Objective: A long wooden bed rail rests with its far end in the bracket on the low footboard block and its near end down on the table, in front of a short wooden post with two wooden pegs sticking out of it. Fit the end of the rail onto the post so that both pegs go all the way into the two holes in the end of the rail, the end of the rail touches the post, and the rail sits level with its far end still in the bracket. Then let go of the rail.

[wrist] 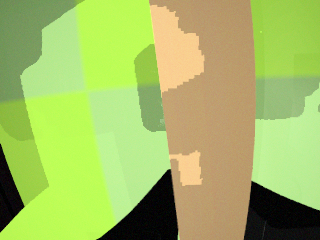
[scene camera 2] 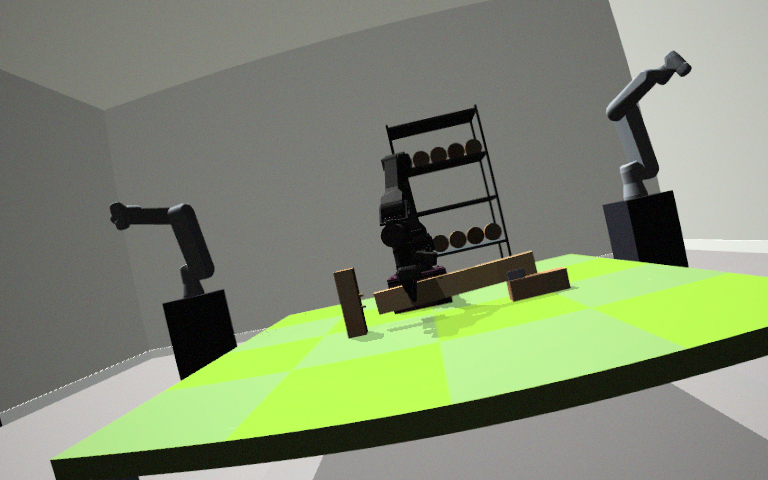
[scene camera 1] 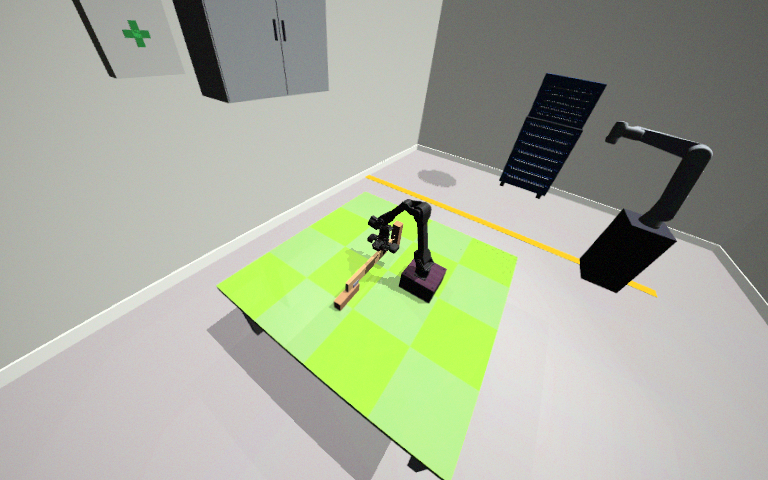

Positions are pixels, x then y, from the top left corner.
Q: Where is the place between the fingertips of my gripper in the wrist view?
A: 194,174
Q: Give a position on a wooden rail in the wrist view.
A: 206,63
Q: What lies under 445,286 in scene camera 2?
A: A wooden rail.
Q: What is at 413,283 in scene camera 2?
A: My gripper.
